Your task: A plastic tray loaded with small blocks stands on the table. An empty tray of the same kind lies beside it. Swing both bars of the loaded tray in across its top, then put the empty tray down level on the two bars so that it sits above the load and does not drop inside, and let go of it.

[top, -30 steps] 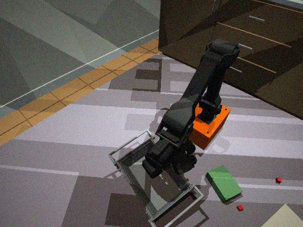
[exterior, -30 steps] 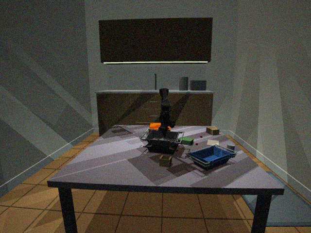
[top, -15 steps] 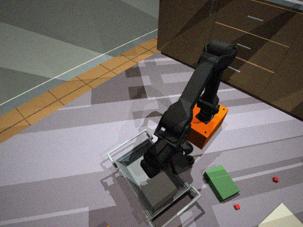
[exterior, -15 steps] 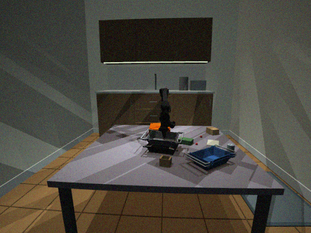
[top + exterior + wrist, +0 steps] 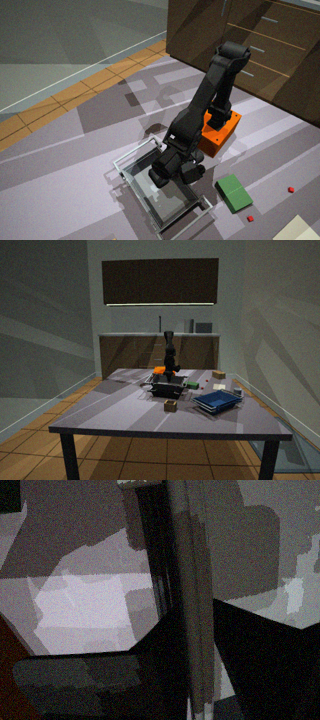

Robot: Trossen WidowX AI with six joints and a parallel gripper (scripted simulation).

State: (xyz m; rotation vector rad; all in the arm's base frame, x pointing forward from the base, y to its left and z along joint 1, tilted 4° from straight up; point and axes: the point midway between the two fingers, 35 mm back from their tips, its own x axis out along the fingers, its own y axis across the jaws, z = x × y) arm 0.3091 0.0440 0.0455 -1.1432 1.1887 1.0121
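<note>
Right now my gripper tip is 7 cm short of the tray, 2 cm below it and 1 cm to the left of it. The rest, counted from my gripper tip: green block: 18 cm to the left, 15 cm behind, 7 cm below; then brown box: 29 cm ahead, 8 cm below, 3 cm to the left; then white sheet: 43 cm to the left, 18 cm behind, 9 cm below.
</note>
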